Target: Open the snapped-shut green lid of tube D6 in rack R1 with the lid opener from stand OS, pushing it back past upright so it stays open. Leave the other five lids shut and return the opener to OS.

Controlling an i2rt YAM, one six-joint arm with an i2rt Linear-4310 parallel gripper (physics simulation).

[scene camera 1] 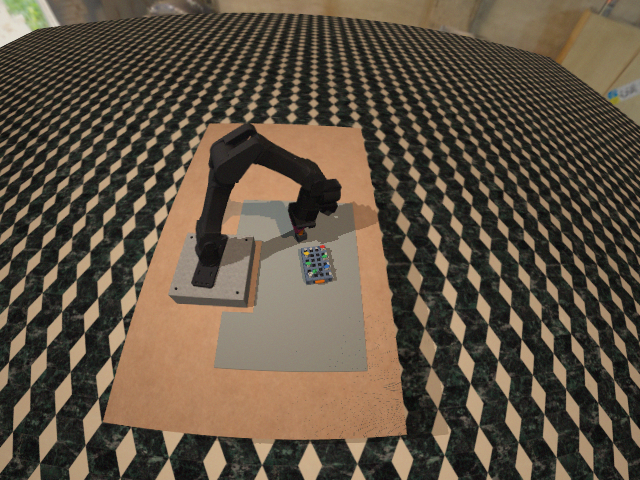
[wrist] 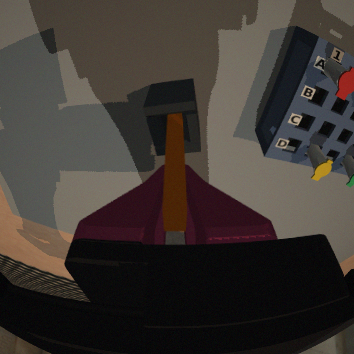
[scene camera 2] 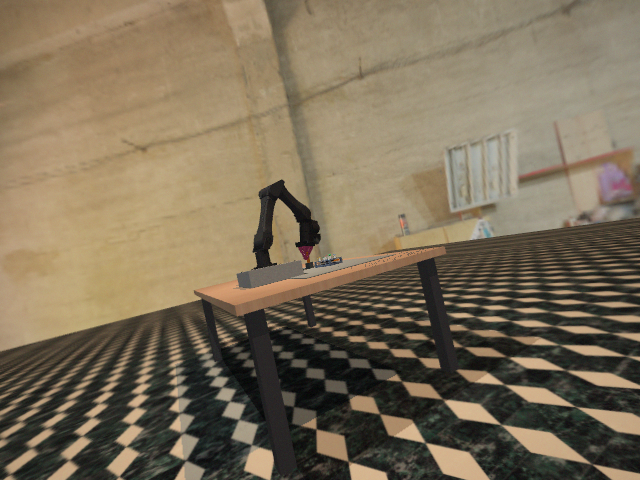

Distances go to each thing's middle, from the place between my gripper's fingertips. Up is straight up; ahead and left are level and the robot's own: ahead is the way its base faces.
My hand is 20 mm short of the lid opener (wrist: pixel 174 209) and 10 mm to the right of it.
